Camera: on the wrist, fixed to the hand. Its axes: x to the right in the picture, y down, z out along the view.
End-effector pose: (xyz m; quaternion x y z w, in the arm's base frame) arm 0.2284 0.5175 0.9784 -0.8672 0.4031 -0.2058 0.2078
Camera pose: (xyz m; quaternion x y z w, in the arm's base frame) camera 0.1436 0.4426 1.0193 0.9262 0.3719 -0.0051 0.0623
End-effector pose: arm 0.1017 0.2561 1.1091 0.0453 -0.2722 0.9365 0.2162
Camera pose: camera 0.0578 0.2550 0.9971 0.4159 -0.3565 0.3877 0.7414
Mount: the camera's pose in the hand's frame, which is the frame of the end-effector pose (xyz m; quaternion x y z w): 0.0165 0.0746 -0.0929 -0.1720 -0.2472 -0.7076 0.6393
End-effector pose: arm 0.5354 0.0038 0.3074 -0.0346 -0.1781 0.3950 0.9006
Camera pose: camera 0.5259 0.0742 0.2103 0.0466 -0.4289 -0.4068 0.8052
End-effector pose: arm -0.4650 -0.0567 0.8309 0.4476 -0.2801 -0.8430 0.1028
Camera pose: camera -0.4049 -0.1603 0.8204 -0.2583 -0.2572 0.7705 0.5230
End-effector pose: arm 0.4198 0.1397 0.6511 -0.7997 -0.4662 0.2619 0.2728
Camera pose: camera 0.5344 0.1054 0.6639 -0.1635 -0.9764 0.0919 0.1069
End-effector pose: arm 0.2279 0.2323 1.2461 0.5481 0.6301 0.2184 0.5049
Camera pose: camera 0.1835 0.2958 1.3380 -0.1283 0.6282 -0.2447 0.7273
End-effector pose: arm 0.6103 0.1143 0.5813 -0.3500 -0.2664 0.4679 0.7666
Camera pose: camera 0.6460 0.1262 0.4671 -0.0514 -0.6879 -0.2026 0.6951
